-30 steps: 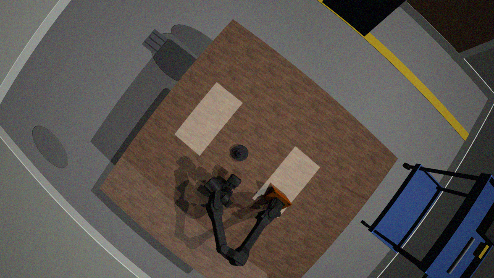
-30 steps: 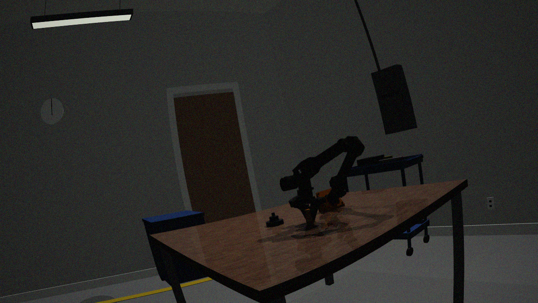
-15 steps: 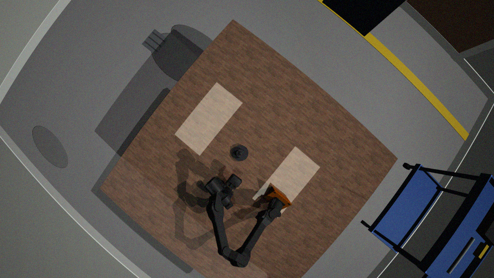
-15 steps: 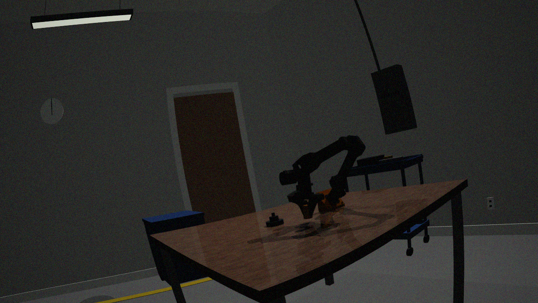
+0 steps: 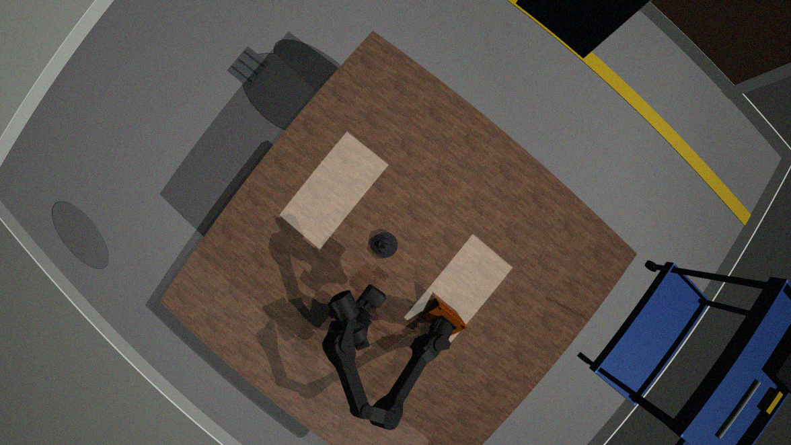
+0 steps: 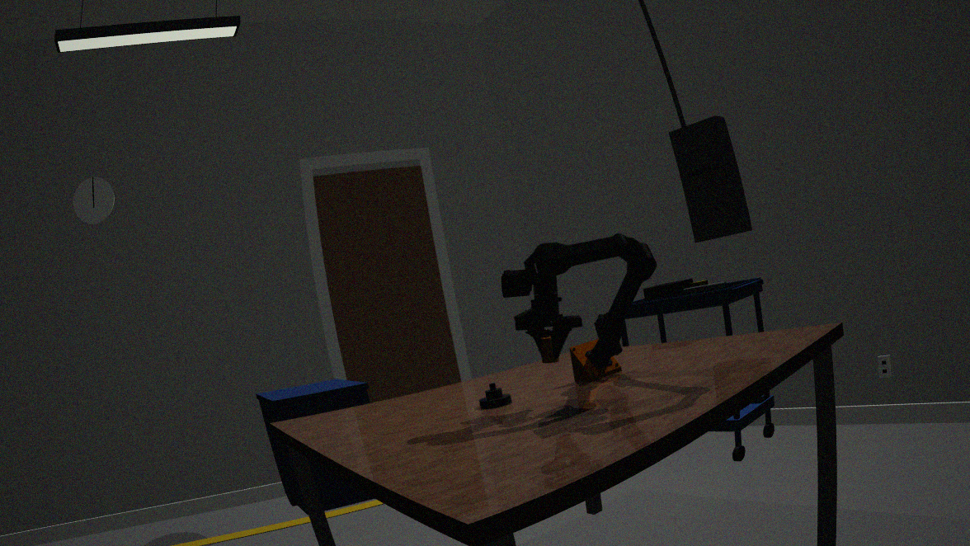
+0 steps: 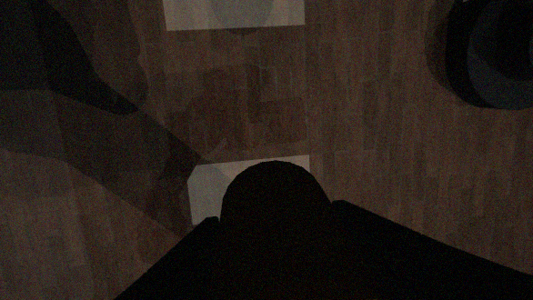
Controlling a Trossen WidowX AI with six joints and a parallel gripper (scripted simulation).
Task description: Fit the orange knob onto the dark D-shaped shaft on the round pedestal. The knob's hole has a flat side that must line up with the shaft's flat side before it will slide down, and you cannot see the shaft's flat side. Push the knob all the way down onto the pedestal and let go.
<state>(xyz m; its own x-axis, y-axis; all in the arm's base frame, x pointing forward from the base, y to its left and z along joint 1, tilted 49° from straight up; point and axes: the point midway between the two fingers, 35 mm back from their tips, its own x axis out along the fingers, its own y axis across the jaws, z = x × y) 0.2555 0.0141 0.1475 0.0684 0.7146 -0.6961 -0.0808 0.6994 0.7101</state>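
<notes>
Now: gripper tip 19 cm to the left of the round dark pedestal, 8 cm above it and 7 cm short of it. From my gripper tip the other things lie so: orange knob: 2 cm above.
</notes>
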